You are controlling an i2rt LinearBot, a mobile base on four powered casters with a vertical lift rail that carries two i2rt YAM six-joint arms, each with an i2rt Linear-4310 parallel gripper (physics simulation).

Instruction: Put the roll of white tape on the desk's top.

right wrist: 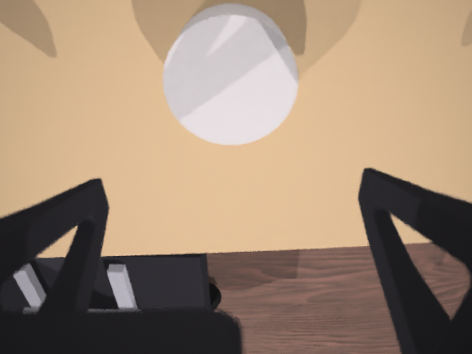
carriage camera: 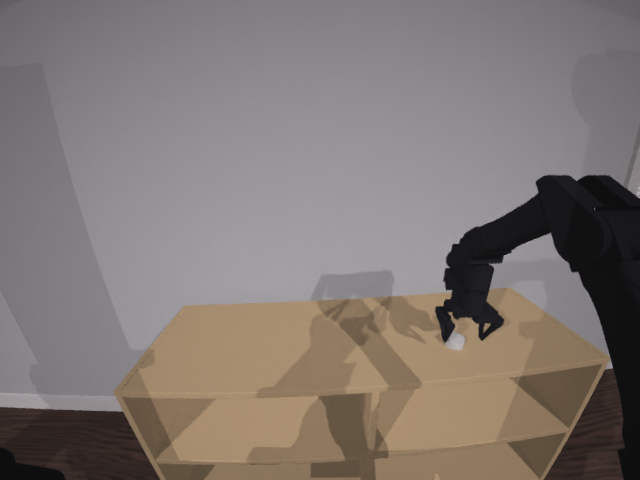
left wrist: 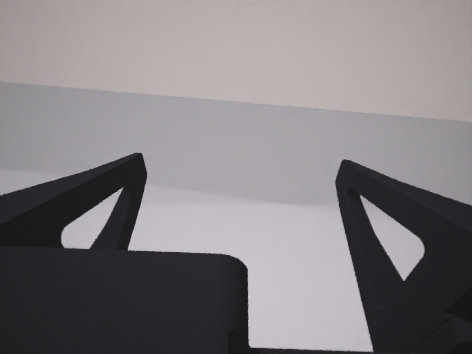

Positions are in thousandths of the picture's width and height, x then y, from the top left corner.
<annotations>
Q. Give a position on a tan shelf unit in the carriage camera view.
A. At 576,795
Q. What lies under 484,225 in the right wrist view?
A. A roll of white tape.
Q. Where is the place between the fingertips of the right gripper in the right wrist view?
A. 493,532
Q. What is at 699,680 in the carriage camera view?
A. The right gripper.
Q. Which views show the left gripper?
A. The left wrist view only.
</annotations>
